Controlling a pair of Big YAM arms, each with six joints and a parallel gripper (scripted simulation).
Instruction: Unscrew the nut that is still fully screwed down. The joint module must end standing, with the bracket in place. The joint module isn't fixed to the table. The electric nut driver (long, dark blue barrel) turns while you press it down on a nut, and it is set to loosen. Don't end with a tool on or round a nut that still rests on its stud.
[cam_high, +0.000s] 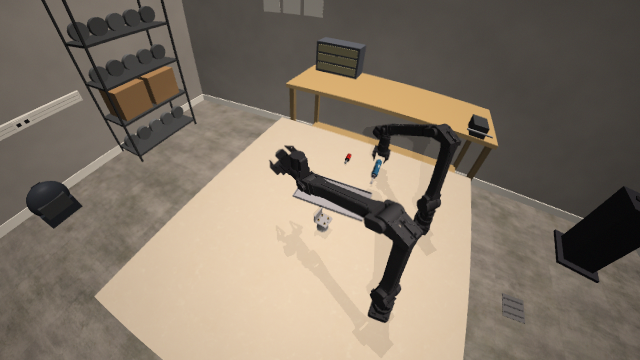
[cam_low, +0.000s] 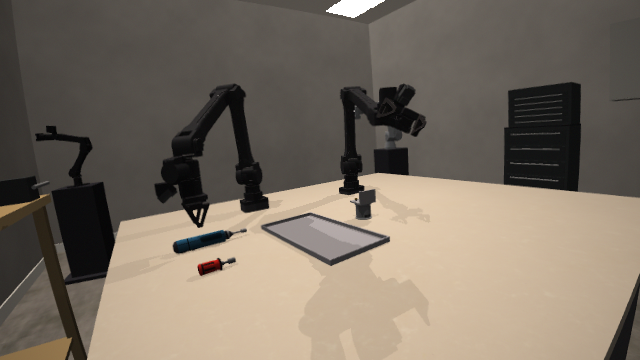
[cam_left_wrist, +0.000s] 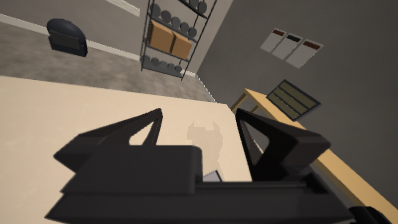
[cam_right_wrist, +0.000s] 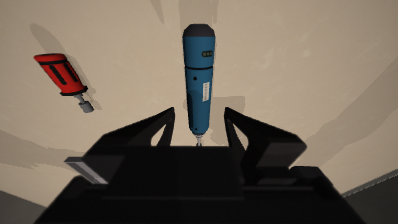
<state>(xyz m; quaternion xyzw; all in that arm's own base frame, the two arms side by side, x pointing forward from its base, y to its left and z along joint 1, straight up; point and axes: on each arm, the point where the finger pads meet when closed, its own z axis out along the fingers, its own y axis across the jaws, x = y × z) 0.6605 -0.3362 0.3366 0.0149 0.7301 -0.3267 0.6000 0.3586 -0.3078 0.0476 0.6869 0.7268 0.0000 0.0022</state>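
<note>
The bracket is 280 mm below my left hand and 270 mm behind it. The rest, counted from my left hand: red-handled tool 550 mm to the right, 340 mm below, 110 mm behind; grey tray 350 mm below, 220 mm to the right, 200 mm behind; joint module 320 mm below, 270 mm behind.
</note>
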